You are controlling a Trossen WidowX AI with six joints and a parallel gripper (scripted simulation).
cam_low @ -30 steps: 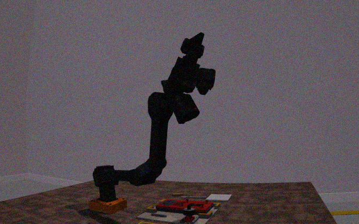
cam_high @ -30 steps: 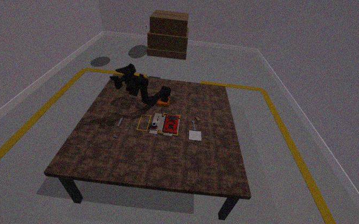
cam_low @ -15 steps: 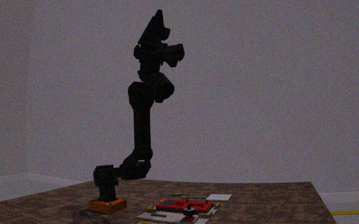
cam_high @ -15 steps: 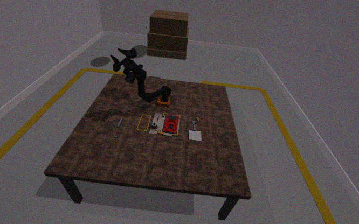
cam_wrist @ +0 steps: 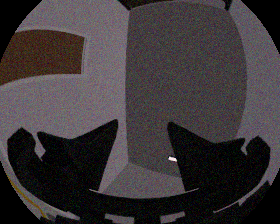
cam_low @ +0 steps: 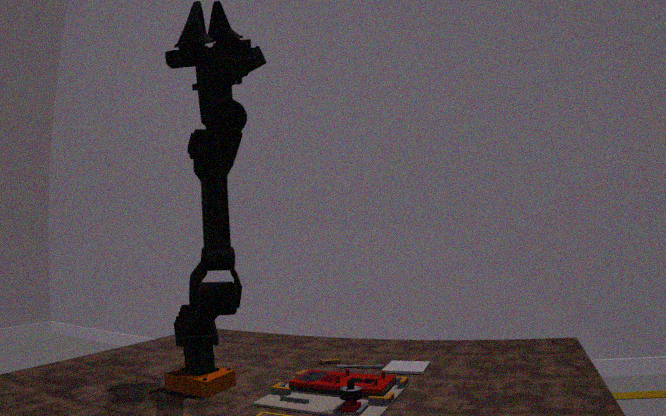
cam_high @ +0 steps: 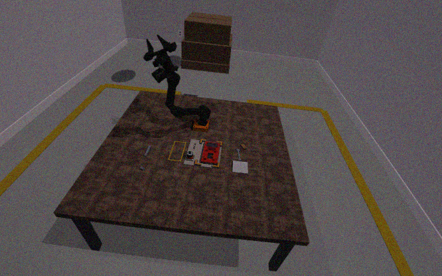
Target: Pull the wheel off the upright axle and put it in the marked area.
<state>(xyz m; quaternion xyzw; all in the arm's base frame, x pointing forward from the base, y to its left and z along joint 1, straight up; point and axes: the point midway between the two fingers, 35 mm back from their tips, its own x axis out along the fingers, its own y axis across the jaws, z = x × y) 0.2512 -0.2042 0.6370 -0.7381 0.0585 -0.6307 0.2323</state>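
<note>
Right now my gripper tip is 10 cm short of the dark wheel, 26 cm to the right of it and 66 cm above it. The rest, counted from my gripper tip: small tan piece 14 cm behind, 57 cm to the left, 70 cm below; white tile 6 cm ahead, 59 cm to the left, 70 cm below; small grey part 14 cm ahead, 3 cm to the right, 69 cm below.
</note>
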